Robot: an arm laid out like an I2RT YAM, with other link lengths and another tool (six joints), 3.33 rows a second.
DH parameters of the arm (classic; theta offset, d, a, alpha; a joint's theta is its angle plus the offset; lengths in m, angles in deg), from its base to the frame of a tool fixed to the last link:
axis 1: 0 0.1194 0.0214 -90
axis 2: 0 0 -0.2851 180
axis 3: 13.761 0 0.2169 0
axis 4: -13.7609 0.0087 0.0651 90
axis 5: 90 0.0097 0 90
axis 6: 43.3 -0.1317 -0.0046 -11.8
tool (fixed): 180 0.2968 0 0
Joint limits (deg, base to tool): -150..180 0..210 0..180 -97..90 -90..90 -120..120
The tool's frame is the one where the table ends.
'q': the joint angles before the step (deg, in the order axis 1, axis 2, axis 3, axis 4, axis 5, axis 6). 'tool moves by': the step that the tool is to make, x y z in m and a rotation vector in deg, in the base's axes. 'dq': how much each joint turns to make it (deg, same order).
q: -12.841, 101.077, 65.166, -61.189, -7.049, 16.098
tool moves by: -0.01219, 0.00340, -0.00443, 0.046, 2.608, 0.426
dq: 0.526, 0.001, -1.945, -0.589, 0.503, 0.176
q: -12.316, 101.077, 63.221, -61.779, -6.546, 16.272
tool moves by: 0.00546, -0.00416, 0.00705, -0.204, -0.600, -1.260
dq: -0.853, -0.175, 2.053, -1.550, 0.000, 0.415
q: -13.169, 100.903, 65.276, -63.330, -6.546, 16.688
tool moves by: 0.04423, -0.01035, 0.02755, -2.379, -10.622, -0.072
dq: -0.066, -1.246, 8.612, 1.027, -0.110, -0.001
